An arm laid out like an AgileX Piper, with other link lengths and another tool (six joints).
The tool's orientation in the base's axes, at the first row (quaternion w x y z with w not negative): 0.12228 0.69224 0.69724 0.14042
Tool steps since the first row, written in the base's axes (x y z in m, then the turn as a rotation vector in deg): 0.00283 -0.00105 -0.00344 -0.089 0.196 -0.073; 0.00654 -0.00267 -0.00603 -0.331 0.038 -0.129; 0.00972 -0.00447 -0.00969 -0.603 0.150 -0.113; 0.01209 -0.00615 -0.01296 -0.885 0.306 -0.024; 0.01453 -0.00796 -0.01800 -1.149 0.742 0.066; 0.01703 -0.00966 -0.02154 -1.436 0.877 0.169; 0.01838 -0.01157 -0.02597 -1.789 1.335 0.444; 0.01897 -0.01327 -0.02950 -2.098 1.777 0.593; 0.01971 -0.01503 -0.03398 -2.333 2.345 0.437; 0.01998 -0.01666 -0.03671 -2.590 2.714 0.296; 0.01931 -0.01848 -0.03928 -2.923 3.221 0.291; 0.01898 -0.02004 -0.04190 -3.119 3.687 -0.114; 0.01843 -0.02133 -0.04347 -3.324 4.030 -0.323
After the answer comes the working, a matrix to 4 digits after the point.
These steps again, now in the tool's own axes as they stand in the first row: -0.00116 0.00138 0.00421 0.195 -0.109 0.041; -0.00289 0.00388 0.00793 0.039 -0.355 0.000; -0.00481 0.00550 0.01245 0.154 -0.602 -0.111; -0.00660 0.00651 0.01631 0.316 -0.832 -0.293; -0.00856 0.00694 0.02184 0.757 -1.044 -0.461; -0.01037 0.00797 0.02600 0.898 -1.273 -0.658; -0.01240 0.00760 0.03057 1.366 -1.500 -1.031; -0.01419 0.00686 0.03403 1.815 -1.733 -1.270; -0.01607 0.00591 0.03842 2.382 -2.007 -1.196; -0.01777 0.00516 0.04101 2.750 -2.297 -1.149; -0.01964 0.00360 0.04311 3.261 -2.608 -1.252; -0.02126 0.00233 0.04539 3.720 -2.937 -0.934; -0.02258 0.00124 0.04662 4.060 -3.204 -0.806
The tool's axes in the first row as the columns of a matrix, in the base's axes (rounded; the answer above uses it unrounded):
-0.0117 0.9310 0.3649
0.9996 0.0022 0.0265
0.0239 0.3651 -0.9307

